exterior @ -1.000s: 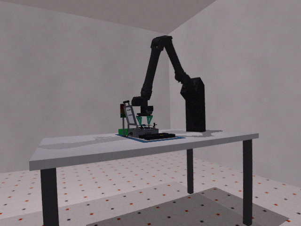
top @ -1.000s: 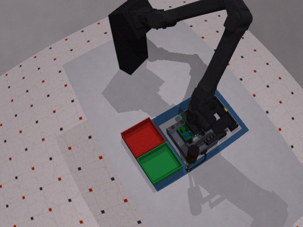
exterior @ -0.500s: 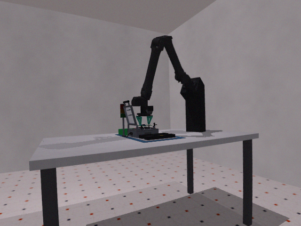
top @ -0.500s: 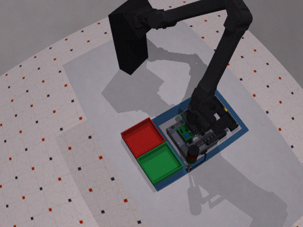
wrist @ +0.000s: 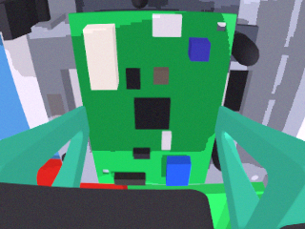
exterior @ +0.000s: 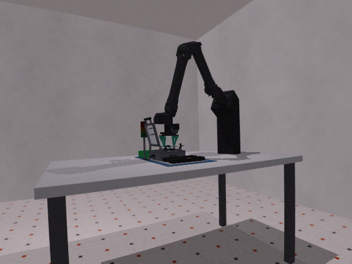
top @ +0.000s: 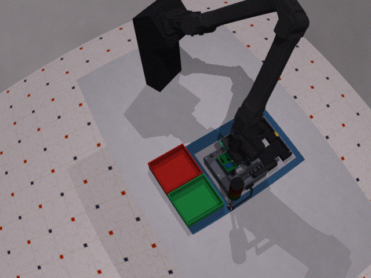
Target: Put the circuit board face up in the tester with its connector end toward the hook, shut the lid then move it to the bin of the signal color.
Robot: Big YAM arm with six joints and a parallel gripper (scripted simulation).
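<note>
The green circuit board is right at my hand. From my hand the other things lie so: latch hook (7 cm behind, 5 cm to the left); then tester lid (12 cm ahead, 9 cm above, 2 cm to the left); then tester plate (2 cm below, 1 cm to the left, 1 cm ahead).
</note>
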